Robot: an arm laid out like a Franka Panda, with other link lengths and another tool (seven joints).
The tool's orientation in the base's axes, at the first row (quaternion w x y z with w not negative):
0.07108 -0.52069 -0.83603 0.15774
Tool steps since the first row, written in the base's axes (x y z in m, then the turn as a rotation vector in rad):
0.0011 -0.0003 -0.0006 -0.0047 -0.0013 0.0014
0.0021 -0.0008 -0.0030 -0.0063 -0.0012 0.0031
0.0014 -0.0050 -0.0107 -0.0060 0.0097 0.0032
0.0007 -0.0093 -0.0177 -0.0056 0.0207 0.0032
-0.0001 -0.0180 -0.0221 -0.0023 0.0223 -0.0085
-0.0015 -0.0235 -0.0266 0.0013 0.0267 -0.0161
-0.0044 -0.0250 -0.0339 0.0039 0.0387 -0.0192
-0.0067 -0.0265 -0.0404 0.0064 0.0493 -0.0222
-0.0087 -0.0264 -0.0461 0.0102 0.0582 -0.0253
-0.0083 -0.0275 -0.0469 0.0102 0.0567 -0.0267
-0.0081 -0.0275 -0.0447 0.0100 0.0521 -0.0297
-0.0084 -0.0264 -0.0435 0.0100 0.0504 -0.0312
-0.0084 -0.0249 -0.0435 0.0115 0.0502 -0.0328
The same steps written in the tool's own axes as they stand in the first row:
-0.0007 0.0010 0.0003 0.0009 -0.0050 0.0003
-0.0015 0.0025 0.0024 0.0016 -0.0069 -0.0009
-0.0046 0.0028 0.0106 0.0112 -0.0022 -0.0032
-0.0078 0.0028 0.0182 0.0208 0.0026 -0.0054
-0.0150 0.0000 0.0242 0.0213 0.0100 0.0044
-0.0191 -0.0019 0.0299 0.0240 0.0174 0.0097
-0.0188 -0.0025 0.0379 0.0337 0.0256 0.0096
-0.0188 -0.0028 0.0449 0.0422 0.0330 0.0097
-0.0176 -0.0026 0.0508 0.0486 0.0409 0.0099
-0.0187 -0.0024 0.0517 0.0473 0.0408 0.0115
-0.0189 -0.0030 0.0495 0.0434 0.0398 0.0152
-0.0178 -0.0032 0.0483 0.0420 0.0396 0.0169
-0.0165 -0.0026 0.0480 0.0412 0.0413 0.0181

